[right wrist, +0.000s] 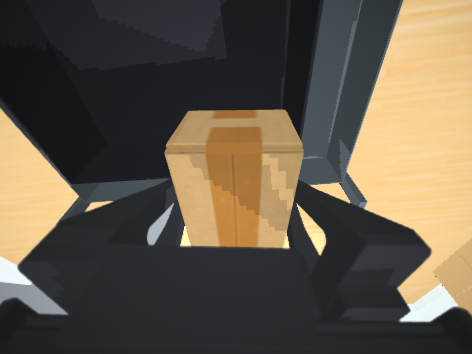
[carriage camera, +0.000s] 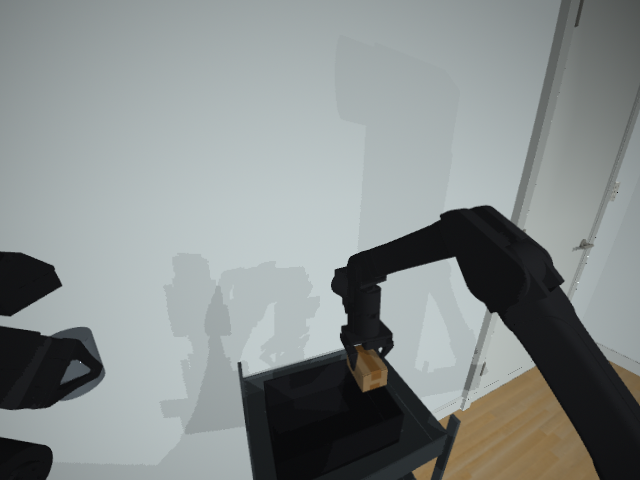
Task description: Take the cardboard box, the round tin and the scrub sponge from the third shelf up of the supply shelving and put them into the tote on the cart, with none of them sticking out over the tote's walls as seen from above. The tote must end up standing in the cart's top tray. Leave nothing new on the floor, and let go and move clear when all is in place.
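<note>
The cardboard box (carriage camera: 373, 373) (right wrist: 234, 185) is held in my right gripper (carriage camera: 368, 355) (right wrist: 236, 180), which is shut on its sides and points down. The box hangs over the back right part of the black tote (carriage camera: 356, 448) (right wrist: 250, 85), in front of the wall. The tote stands in the top tray of the grey cart (carriage camera: 259, 439) (right wrist: 327, 95); its inside is dark, and I cannot tell what lies in it. At the left edge of the carriage view, my left gripper (carriage camera: 77, 364) is shut on the grey-blue round tin (carriage camera: 85, 338), partly hidden behind a finger. The scrub sponge and supply shelving do not show.
A pale wall (carriage camera: 155, 155) carrying arm shadows stands behind the cart. A door (carriage camera: 563, 206) is at the right. Wooden floor (carriage camera: 496, 413) (right wrist: 425, 100) shows beside the cart. Cart corner posts (carriage camera: 445, 444) rise above the tray. A tan surface (right wrist: 457, 275) shows at the right wrist view's lower right.
</note>
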